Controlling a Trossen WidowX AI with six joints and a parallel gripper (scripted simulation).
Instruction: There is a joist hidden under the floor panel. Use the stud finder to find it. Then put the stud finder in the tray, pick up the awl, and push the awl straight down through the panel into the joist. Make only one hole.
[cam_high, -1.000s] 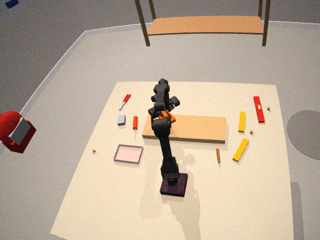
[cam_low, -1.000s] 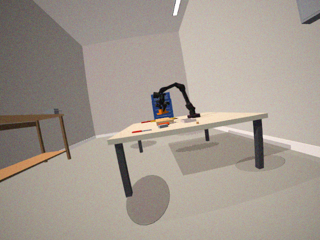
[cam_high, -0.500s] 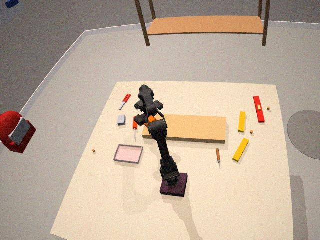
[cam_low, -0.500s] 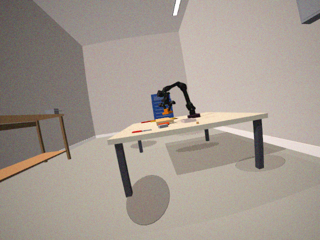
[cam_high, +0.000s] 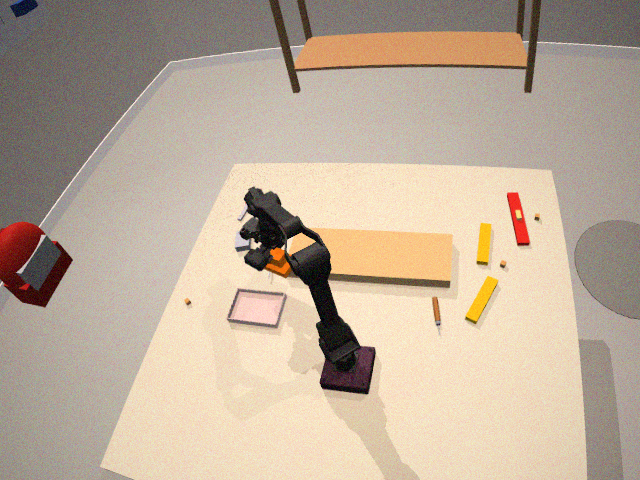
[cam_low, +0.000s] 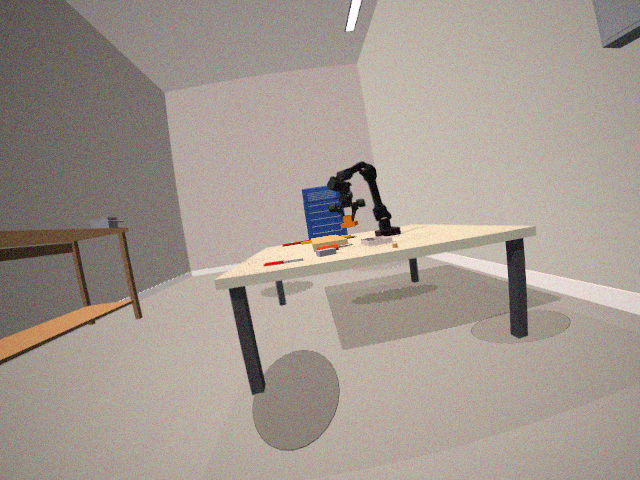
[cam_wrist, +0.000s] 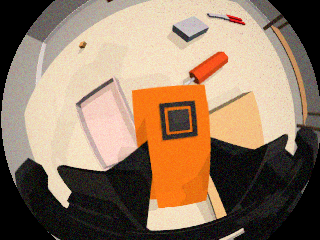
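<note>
Right now the pink tray is 110 mm behind my gripper tip, 50 mm to the left of it and 110 mm below it. Also, from my gripper tip: orange stud finder: 10 mm to the left, 20 mm above; then grey block: 150 mm ahead, 190 mm to the left, 110 mm below; then awl: 100 mm behind, 500 mm to the right, 120 mm below.
</note>
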